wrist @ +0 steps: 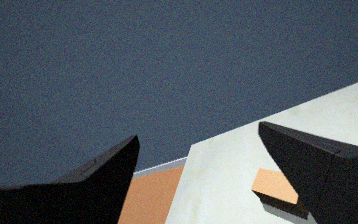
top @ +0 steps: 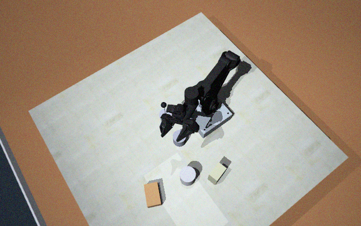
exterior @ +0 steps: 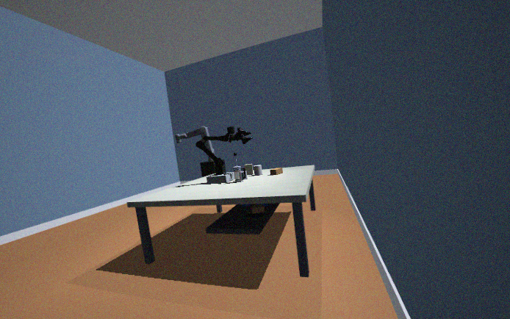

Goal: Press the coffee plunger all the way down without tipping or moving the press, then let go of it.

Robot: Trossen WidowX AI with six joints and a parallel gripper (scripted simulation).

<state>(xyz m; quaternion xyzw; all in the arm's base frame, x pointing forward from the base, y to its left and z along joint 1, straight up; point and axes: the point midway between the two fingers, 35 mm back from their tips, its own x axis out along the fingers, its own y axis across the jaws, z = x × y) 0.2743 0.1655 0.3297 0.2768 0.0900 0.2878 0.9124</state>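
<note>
The coffee press is 5 cm behind my gripper tip, 22 cm to the right of it and 28 cm below it. From my gripper tip the other things lie so: pale cylinder (4 cm behind, 10 cm to the left, 35 cm below).
</note>
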